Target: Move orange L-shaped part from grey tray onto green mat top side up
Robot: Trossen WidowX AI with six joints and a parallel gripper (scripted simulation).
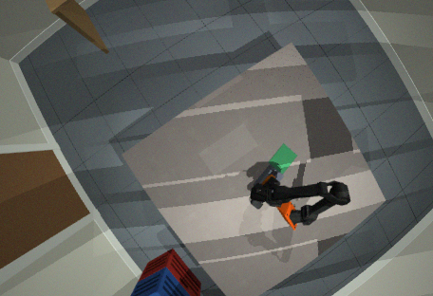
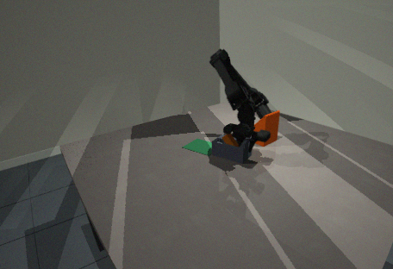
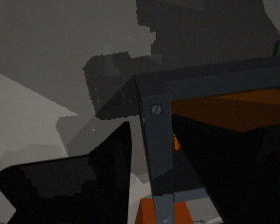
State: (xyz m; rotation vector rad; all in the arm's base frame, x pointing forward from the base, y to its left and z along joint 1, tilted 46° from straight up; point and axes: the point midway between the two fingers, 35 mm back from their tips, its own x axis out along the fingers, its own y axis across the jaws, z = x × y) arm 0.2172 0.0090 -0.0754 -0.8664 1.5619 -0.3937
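The orange L-shaped part lies 1 cm ahead of my gripper tip and 4 cm to the right of it. The rest, counted from my gripper tip: green mat: 6 cm ahead, 21 cm to the right, 5 cm below.
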